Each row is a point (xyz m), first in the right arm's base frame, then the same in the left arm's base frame.
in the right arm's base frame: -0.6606 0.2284 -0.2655
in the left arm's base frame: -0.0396 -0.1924 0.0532
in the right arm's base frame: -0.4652 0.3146 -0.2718
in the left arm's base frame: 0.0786 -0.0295 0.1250
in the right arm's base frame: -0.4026 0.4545 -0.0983
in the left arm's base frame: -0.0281 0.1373 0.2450
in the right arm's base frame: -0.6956 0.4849 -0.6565
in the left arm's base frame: 0.1074 -0.0108 -0.3534
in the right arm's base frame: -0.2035 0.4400 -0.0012
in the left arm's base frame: 0.0569 0.2204 0.4325
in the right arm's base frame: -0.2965 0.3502 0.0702
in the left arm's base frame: -0.0283 0.1049 0.4674
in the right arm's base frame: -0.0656 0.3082 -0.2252
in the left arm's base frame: 0.3364 0.1453 0.3796
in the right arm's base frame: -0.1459 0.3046 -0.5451
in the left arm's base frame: 0.4829 0.0804 0.0913
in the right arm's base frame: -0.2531 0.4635 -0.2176
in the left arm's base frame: 0.1517 0.2017 0.2312
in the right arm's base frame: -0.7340 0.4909 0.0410
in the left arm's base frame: -0.3640 0.0347 0.1601
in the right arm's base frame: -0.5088 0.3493 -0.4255
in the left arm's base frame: 0.1346 -0.0304 -0.0286
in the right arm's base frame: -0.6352 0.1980 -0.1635
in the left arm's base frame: -0.0771 -0.2000 0.1557
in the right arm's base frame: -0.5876 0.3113 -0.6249
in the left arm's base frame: 0.2159 -0.1155 -0.2117
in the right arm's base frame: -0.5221 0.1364 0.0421
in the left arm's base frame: -0.1084 -0.1882 0.3960
